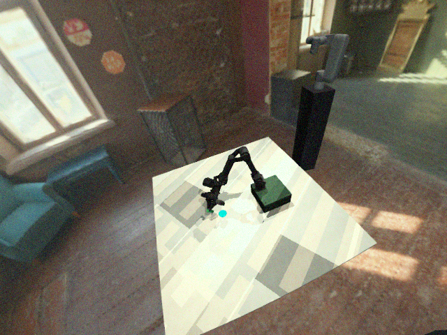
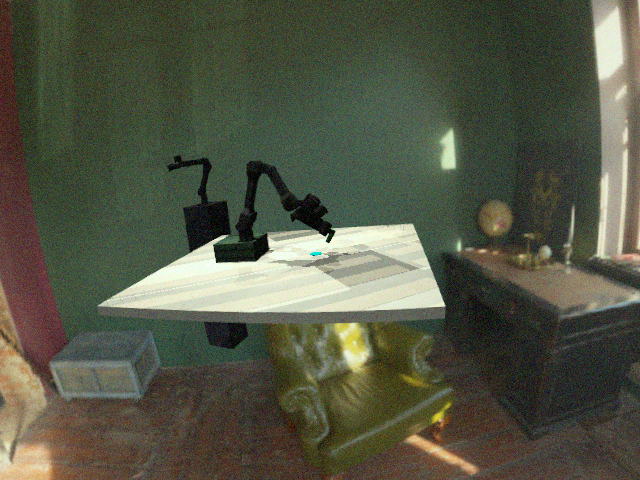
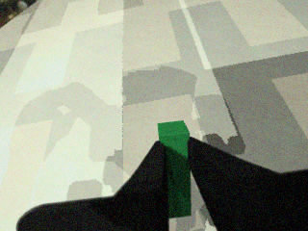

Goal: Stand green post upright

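Right now the cyan circle is 9 cm behind my gripper tip, 2 cm to the right of it and 10 cm below it. Also, from my gripper tip: green post: 1 cm behind, 1 cm to the right, 2 cm below.
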